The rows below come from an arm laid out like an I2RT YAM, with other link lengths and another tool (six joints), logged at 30 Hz.
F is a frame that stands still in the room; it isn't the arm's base.
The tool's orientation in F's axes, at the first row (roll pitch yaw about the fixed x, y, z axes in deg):
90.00 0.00 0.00
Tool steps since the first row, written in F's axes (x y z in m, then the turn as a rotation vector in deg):
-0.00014 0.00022 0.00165 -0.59 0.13 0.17
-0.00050 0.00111 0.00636 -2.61 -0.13 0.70
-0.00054 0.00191 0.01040 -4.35 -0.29 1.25
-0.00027 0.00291 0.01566 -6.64 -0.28 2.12
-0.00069 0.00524 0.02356 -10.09 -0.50 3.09
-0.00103 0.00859 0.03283 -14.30 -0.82 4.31
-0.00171 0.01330 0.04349 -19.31 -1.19 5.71
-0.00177 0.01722 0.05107 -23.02 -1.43 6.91
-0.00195 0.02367 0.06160 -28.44 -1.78 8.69
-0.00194 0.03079 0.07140 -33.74 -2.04 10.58
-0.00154 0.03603 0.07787 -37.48 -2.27 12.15
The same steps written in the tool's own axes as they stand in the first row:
-0.00014 0.00165 -0.00022 -0.59 0.17 -0.13
-0.00050 0.00636 -0.00111 -2.61 0.70 0.13
-0.00054 0.01040 -0.00191 -4.35 1.25 0.29
-0.00027 0.01566 -0.00291 -6.64 2.12 0.28
-0.00069 0.02356 -0.00524 -10.09 3.09 0.50
-0.00103 0.03283 -0.00859 -14.30 4.31 0.82
-0.00171 0.04349 -0.01330 -19.31 5.71 1.19
-0.00177 0.05107 -0.01722 -23.02 6.91 1.43
-0.00195 0.06160 -0.02367 -28.44 8.69 1.78
-0.00194 0.07140 -0.03079 -33.74 10.58 2.04
-0.00154 0.07787 -0.03603 -37.48 12.15 2.27

